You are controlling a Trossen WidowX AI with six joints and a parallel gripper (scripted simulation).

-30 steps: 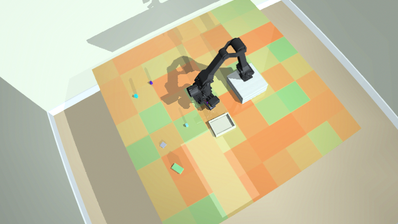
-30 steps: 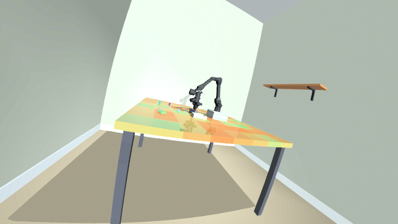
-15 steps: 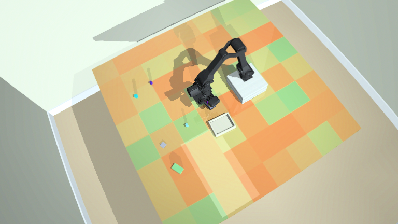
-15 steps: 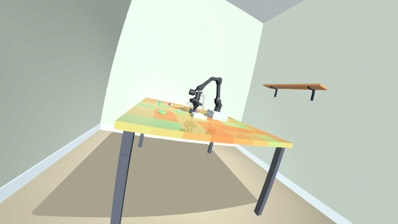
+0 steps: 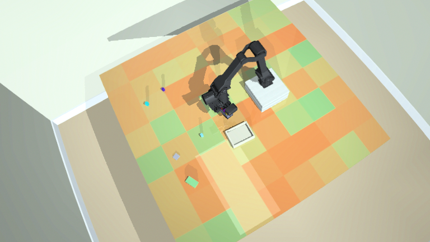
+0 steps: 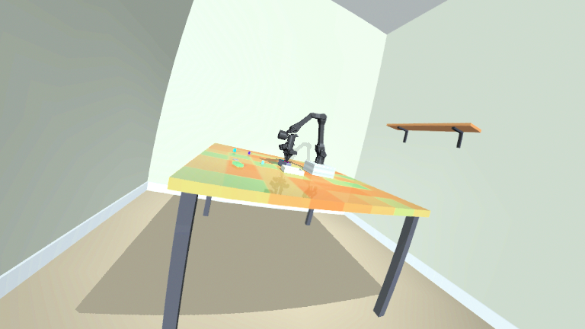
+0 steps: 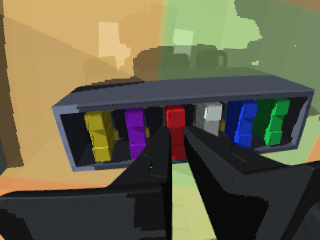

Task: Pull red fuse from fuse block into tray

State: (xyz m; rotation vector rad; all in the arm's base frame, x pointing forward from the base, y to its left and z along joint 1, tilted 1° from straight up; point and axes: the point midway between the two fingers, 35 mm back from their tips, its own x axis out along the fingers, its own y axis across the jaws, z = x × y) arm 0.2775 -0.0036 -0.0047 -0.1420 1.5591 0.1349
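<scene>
Now: gripper tip 20 mm to the left of the white fuse and 10 mm above it. Round my gripper tip: red fuse (10 mm below); blue fuse (40 mm to the right, 10 mm below, 10 mm ahead); purple fuse (20 mm to the left, 10 mm below).
</scene>
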